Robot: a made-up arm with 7 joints. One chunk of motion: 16 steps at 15 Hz.
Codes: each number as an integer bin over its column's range. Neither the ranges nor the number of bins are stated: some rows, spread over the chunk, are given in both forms.
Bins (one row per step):
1: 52 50 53 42 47 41 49
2: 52 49 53 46 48 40 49
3: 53 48 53 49 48 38 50
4: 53 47 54 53 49 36 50
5: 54 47 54 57 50 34 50
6: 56 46 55 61 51 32 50
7: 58 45 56 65 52 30 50
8: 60 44 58 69 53 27 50
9: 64 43 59 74 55 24 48
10: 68 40 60 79 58 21 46
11: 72 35 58 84 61 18 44
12: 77 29 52 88 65 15 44
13: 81 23 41 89 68 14 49
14: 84 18 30 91 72 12 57
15: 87 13 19 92 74 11 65
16: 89 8 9 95 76 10 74
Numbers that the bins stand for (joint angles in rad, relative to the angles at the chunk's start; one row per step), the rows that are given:
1: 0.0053 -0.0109 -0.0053 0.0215 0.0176 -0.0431 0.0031
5: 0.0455 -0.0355 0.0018 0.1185 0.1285 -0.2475 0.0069
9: 0.2465 -0.0682 0.0372 0.2284 0.3133 -0.5394 -0.0006
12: 0.5078 -0.1827 -0.0123 0.3189 0.6830 -0.8021 -0.0156
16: 0.7490 -0.3545 -0.3164 0.3641 1.0897 -0.9481 0.0966
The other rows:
2: 0.0053 -0.0191 -0.0053 0.0474 0.0545 -0.0723 0.0031
3: 0.0254 -0.0273 -0.0053 0.0668 0.0545 -0.1307 0.0069
4: 0.0254 -0.0355 0.0018 0.0926 0.0915 -0.1891 0.0069
6: 0.0857 -0.0436 0.0089 0.1443 0.1655 -0.3059 0.0069
7: 0.1259 -0.0518 0.0160 0.1702 0.2024 -0.3642 0.0069
8: 0.1661 -0.0600 0.0301 0.1961 0.2394 -0.4518 0.0069
10: 0.3269 -0.0927 0.0442 0.2607 0.4242 -0.6270 -0.0081
11: 0.4073 -0.1336 0.0301 0.2930 0.5352 -0.7145 -0.0156
13: 0.5882 -0.2318 -0.0901 0.3254 0.7939 -0.8313 0.0031
14: 0.6485 -0.2727 -0.1679 0.3383 0.9418 -0.8897 0.0330
15: 0.7088 -0.3136 -0.2457 0.3447 1.0158 -0.9189 0.0629

